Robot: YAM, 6 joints.
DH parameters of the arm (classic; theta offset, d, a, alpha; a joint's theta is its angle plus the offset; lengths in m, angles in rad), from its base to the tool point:
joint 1: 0 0.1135 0.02 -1.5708
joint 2: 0 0 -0.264 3.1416
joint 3: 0.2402 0 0.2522 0
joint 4: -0.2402 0 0.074 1.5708
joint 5: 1.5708 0 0 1.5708
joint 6: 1.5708 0.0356 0 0
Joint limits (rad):
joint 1: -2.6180..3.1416
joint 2: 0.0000..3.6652
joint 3: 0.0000..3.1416
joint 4: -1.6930..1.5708
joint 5: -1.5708..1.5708
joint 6: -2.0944..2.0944
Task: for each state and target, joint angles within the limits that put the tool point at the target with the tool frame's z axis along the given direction. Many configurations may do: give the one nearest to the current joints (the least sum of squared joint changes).
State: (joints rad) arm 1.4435 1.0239 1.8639 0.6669 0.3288 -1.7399
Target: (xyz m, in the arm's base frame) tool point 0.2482 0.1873 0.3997 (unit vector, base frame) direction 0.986 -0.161 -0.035
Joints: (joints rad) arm 0.7361 1.3559 1.2496 0.0501 0.8971 -1.7399
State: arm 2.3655 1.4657 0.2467 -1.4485 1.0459 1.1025
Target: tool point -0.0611 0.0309 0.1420 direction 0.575 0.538 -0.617
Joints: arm 2.9985 1.1610 0.3613 -1.4447 0.6615 1.1025
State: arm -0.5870 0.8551 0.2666 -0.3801 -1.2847 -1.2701
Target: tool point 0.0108 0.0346 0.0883 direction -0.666 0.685 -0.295
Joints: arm 0.2877 1.5454 0.0754 -1.0855 -1.0082 -1.2701
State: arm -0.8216 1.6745 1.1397 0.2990 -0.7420 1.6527
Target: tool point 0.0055 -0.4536 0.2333 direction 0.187 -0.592 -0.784
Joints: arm -1.5735 2.0321 1.6741 -0.5665 -0.1897 1.6527
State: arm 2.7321 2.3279 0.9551 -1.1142 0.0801 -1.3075
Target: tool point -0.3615 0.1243 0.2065 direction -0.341 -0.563 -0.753
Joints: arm 2.7498 1.9642 1.5216 -0.9960 -0.7082 -1.3075
